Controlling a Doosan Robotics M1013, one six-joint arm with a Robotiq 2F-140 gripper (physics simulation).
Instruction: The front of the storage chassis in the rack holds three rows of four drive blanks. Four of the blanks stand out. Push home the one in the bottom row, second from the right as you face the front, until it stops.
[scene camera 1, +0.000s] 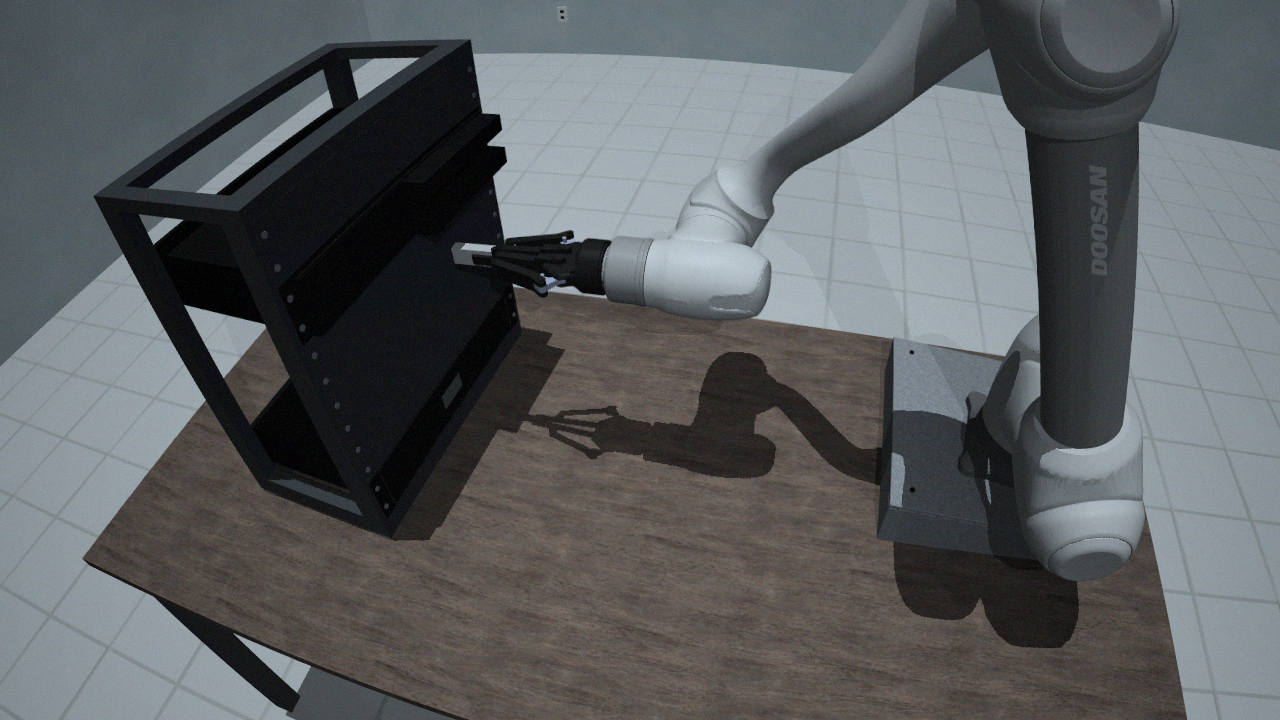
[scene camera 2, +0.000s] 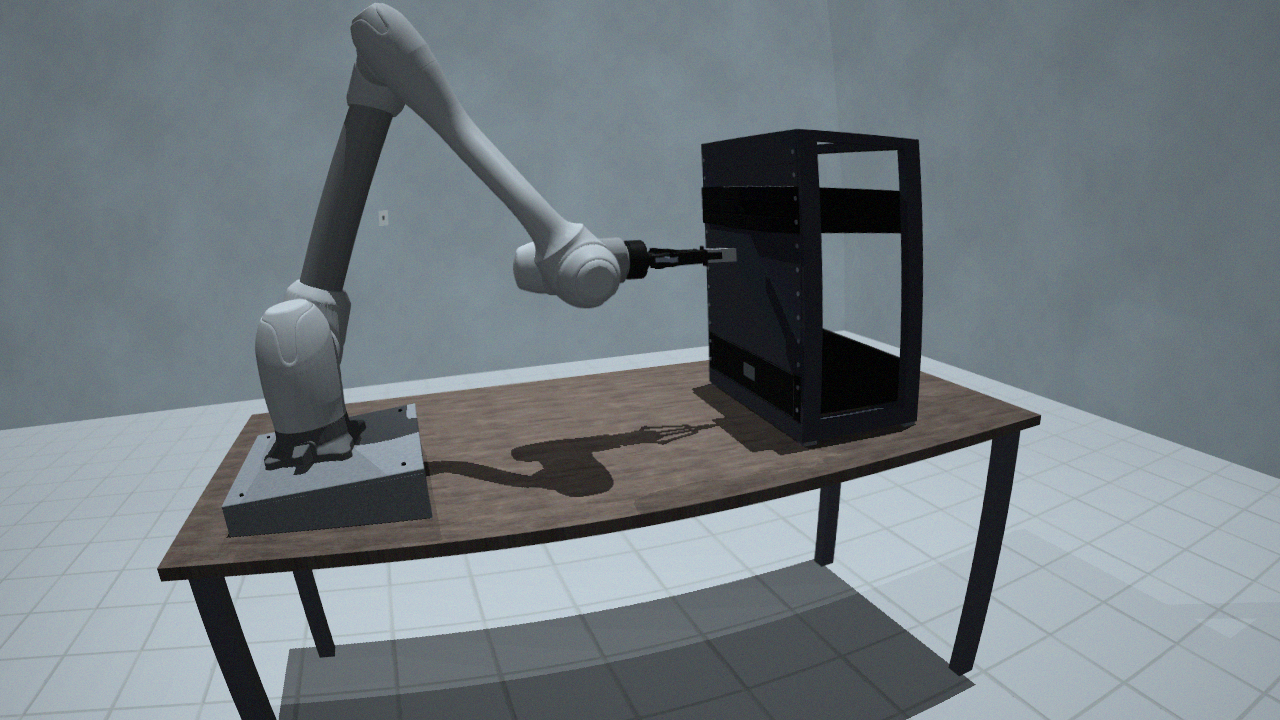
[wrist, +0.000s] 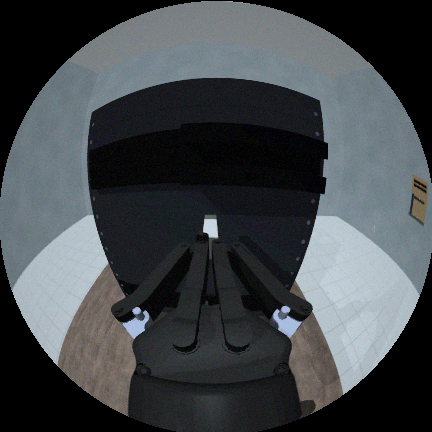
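Pixels of known places: gripper, fingertip midpoint: (scene camera 1: 455, 252) (scene camera 2: 734, 254) (wrist: 210, 223); arm's base, origin of the base link: (scene camera 1: 1012, 448) (scene camera 2: 317, 447).
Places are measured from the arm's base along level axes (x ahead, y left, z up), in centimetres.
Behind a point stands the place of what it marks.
The black storage chassis (scene camera 1: 349, 277) @(y 36.4, x 86.8, z 36.4 cm) (scene camera 2: 750, 207) @(y 16.0, x 88.6, z 37.5 cm) (wrist: 135, 162) @(y 30.8, x 87.3, z 36.9 cm) is a dark band across the upper part of the rack (scene camera 1: 203, 358) @(y 48.2, x 112.8, z 24.5 cm) (scene camera 2: 909, 268) @(y -0.7, x 117.4, z 26.1 cm). Dark stepped parts stand out from it toward its right side in scene camera 1 and the wrist view. Single drive blanks, and the bottom-row one second from the right, cannot be told apart in the dark. My gripper (scene camera 1: 471, 254) @(y 17.6, x 85.4, z 27.7 cm) (scene camera 2: 723, 255) @(y 17.6, x 85.4, z 27.7 cm) (wrist: 210, 223) @(y 17.6, x 85.4, z 27.7 cm) is shut and empty, its pale fingertips level and pointing at the rack. The tips are below the chassis band, before the plain dark panel (wrist: 150, 215) @(y 29.5, x 88.9, z 26.8 cm); contact cannot be told.
The rack stands on a brown wooden table (scene camera 1: 626, 573) @(y 37.4, x 51.5, z -7.3 cm) (scene camera 2: 501, 416) @(y 35.2, x 35.9, z -7.2 cm). A low black unit with a small pale label (scene camera 1: 452, 391) @(y 22.1, x 89.6, z 1.8 cm) (scene camera 2: 749, 370) @(y 21.8, x 89.6, z 2.2 cm) sits at the rack's bottom. The arm's grey base block (scene camera 1: 930, 528) @(y 17.9, x 11.0, z -2.5 cm) (scene camera 2: 331, 514) @(y -20.5, x 6.7, z -4.8 cm) is at the other end of the table.
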